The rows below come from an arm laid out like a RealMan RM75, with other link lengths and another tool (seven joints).
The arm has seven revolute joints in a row. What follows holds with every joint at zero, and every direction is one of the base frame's.
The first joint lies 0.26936 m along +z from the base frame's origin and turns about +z.
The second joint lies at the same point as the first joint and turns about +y.
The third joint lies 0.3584 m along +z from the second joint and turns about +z.
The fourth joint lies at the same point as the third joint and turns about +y.
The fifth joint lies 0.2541 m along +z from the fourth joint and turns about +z.
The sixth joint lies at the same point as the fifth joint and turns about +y.
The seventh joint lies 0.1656 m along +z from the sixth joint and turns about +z.
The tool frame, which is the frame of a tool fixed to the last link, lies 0.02 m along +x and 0.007 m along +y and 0.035 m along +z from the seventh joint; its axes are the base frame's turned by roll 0, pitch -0.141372 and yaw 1.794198 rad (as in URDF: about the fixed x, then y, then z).
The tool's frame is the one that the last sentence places.
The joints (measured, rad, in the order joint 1, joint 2, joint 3, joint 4, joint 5, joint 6, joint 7), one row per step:
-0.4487, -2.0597, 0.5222, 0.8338, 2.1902, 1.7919, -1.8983
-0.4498, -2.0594, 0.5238, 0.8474, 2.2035, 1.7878, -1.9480
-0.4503, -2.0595, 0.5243, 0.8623, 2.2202, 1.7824, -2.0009
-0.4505, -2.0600, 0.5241, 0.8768, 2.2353, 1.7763, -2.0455
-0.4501, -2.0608, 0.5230, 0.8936, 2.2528, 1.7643, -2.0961
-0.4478, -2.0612, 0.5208, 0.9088, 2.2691, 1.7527, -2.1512
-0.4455, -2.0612, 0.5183, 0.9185, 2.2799, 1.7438, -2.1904
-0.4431, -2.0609, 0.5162, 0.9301, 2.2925, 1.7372, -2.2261
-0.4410, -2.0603, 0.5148, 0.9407, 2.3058, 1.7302, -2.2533
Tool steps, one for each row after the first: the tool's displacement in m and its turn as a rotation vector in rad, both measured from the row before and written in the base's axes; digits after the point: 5 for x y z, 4 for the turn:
-0.00195, 0.00203, 0.00141, -0.0147, 0.0067, 0.0419
-0.00285, 0.00188, 0.00144, -0.0141, 0.0089, 0.0472
-0.00273, 0.00181, 0.00155, -0.0088, 0.0096, 0.0408
-0.00404, 0.00261, 0.00212, -0.0040, 0.0131, 0.0496
-0.00496, 0.00185, 0.00247, -0.0030, 0.0090, 0.0566
-0.00400, 0.00112, 0.00203, 0.0000, 0.0049, 0.0419
-0.00395, 0.00067, 0.00239, -0.0005, 0.0077, 0.0377
-0.00392, 0.00054, 0.00224, 0.0006, 0.0110, 0.0301

